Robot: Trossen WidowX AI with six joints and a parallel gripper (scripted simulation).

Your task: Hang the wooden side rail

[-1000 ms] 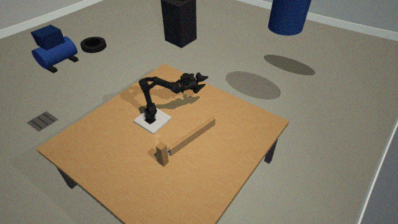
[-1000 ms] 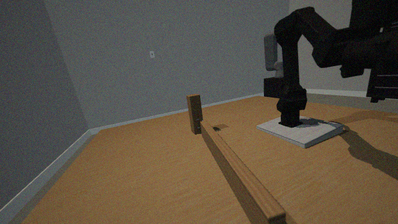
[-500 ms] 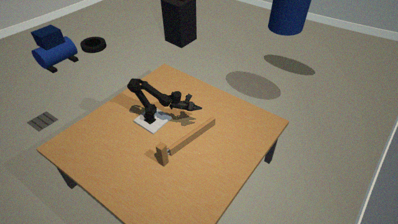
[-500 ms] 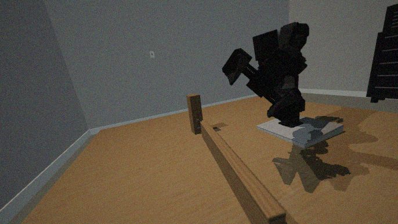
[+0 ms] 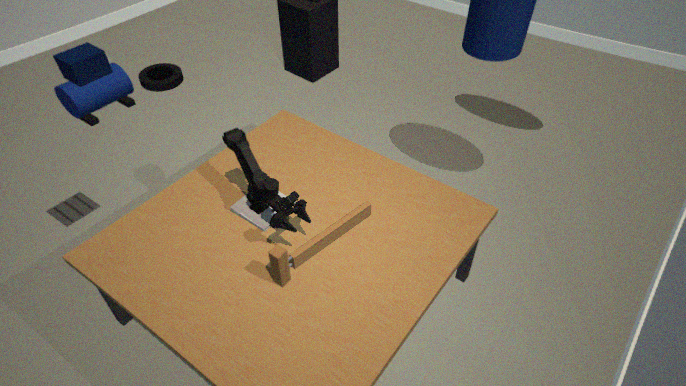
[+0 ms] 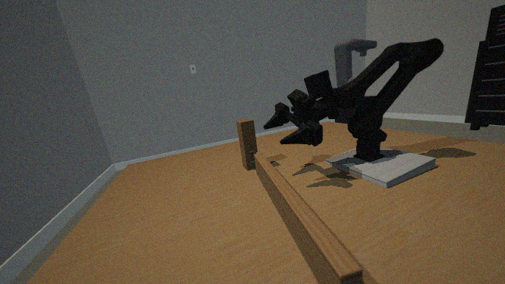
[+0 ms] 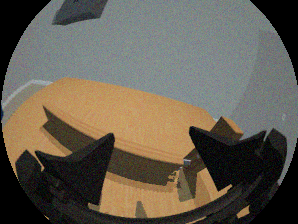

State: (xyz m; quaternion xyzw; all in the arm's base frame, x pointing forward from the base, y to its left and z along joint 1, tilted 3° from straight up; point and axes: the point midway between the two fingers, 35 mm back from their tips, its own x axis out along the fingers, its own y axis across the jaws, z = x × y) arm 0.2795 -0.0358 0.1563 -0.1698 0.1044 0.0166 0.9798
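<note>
Right now my gripper tip is 3 cm short of the wooden headboard post, 16 cm to the left of it and 7 cm above it.
</note>
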